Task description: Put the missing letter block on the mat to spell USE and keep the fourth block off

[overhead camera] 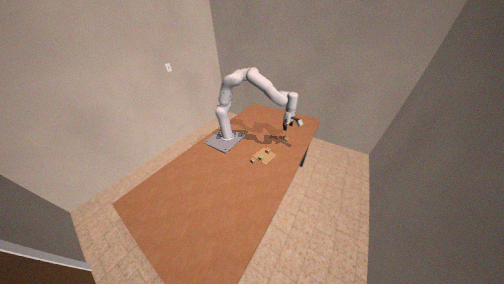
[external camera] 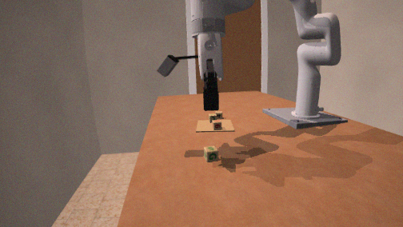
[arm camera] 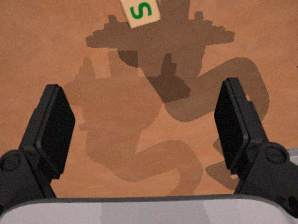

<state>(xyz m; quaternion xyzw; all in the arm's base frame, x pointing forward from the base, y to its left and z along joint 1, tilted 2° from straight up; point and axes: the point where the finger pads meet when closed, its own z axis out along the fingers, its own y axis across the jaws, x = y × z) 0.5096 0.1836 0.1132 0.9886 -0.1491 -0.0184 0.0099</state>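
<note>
The block is 130 mm below my hand. Round my hand: mat: 100 mm behind, 260 mm to the right, 150 mm below.
</note>
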